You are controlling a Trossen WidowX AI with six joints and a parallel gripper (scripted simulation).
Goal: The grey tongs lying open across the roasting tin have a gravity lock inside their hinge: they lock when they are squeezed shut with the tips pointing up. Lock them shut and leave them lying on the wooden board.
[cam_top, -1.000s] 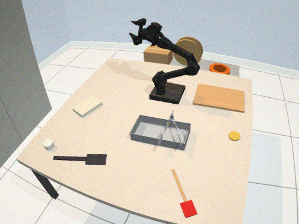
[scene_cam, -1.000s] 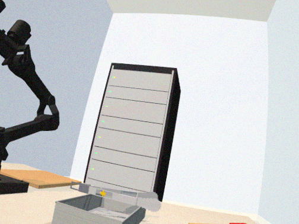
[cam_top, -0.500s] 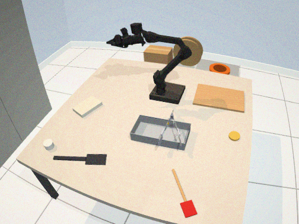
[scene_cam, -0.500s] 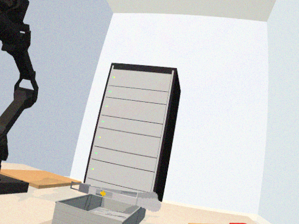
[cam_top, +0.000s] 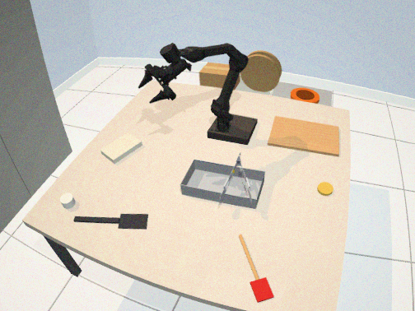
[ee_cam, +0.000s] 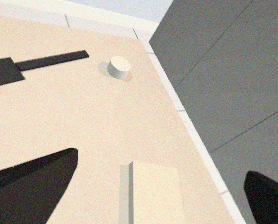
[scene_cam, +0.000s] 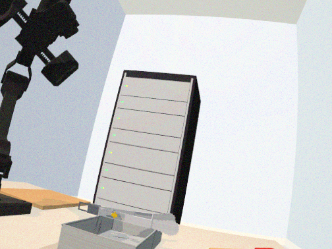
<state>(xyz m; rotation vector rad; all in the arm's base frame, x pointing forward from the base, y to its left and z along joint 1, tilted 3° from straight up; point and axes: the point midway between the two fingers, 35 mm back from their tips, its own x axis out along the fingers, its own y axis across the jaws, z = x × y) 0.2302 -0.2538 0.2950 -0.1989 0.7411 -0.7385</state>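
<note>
The yellow lock piece lies 90 mm ahead of my gripper tip, 370 mm to the left of it and 260 mm below it. Also, from my gripper tip: cream block (30 mm behind, 200 mm to the right, 320 mm below); then grey roasting tin (130 mm ahead, 340 mm to the left, 300 mm below); then black spatula (390 mm ahead, 40 mm to the right, 330 mm below).
</note>
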